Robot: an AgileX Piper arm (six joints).
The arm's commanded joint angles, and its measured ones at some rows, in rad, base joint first. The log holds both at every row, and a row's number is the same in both.
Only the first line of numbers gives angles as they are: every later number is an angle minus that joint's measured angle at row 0.
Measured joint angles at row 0: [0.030, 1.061, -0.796, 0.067, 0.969, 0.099]
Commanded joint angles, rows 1 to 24: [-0.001, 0.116, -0.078, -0.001, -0.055, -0.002]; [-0.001, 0.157, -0.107, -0.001, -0.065, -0.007]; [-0.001, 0.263, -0.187, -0.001, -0.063, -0.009]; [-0.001, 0.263, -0.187, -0.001, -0.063, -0.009]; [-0.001, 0.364, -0.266, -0.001, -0.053, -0.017]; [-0.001, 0.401, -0.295, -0.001, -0.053, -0.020]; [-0.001, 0.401, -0.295, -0.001, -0.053, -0.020]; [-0.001, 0.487, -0.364, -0.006, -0.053, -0.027]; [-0.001, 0.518, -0.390, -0.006, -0.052, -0.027]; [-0.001, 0.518, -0.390, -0.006, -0.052, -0.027]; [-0.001, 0.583, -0.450, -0.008, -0.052, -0.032]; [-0.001, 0.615, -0.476, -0.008, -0.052, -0.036]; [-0.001, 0.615, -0.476, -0.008, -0.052, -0.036]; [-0.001, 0.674, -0.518, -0.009, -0.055, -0.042]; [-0.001, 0.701, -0.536, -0.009, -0.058, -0.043]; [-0.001, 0.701, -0.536, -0.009, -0.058, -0.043]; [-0.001, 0.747, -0.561, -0.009, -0.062, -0.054]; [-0.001, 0.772, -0.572, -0.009, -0.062, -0.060]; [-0.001, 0.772, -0.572, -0.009, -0.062, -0.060]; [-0.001, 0.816, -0.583, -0.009, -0.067, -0.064]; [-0.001, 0.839, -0.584, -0.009, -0.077, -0.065]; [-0.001, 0.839, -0.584, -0.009, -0.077, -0.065]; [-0.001, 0.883, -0.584, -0.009, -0.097, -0.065]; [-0.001, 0.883, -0.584, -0.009, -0.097, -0.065]
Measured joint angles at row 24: [0.000, 0.830, -0.577, 0.000, -0.073, -0.048]
